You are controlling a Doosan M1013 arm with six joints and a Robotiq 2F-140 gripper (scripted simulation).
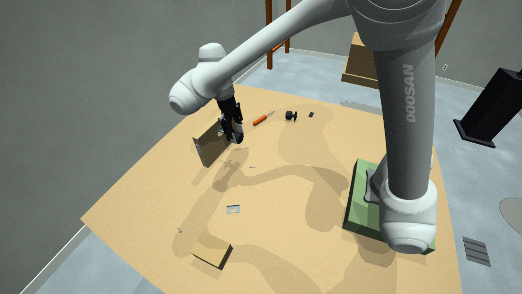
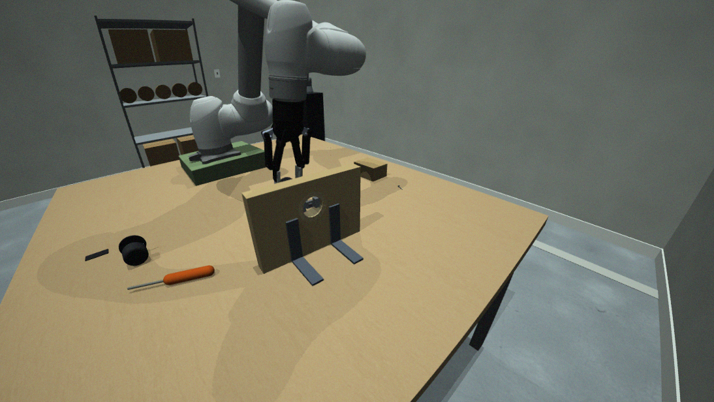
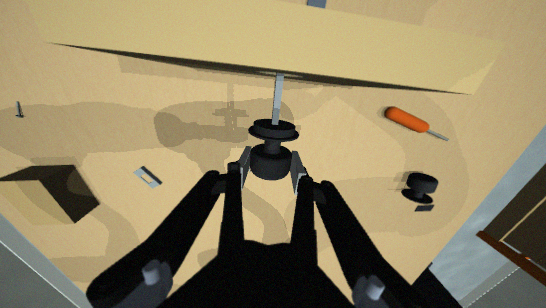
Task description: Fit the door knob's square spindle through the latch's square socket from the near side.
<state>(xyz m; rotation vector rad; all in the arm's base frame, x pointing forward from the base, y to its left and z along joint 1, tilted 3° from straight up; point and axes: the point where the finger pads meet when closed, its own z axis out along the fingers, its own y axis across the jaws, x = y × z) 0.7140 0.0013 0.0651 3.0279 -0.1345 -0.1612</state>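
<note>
The latch is 120 mm ahead of my hand, 10 mm to the right of it and 30 mm below it. Round my hand: upright wooden panel 120 mm ahead, 10 mm to the right, 40 mm below; orange-handled screwdriver 10 mm ahead, 350 mm to the right, 150 mm below; wooden block 140 mm behind, 480 mm to the left, 130 mm below.
</note>
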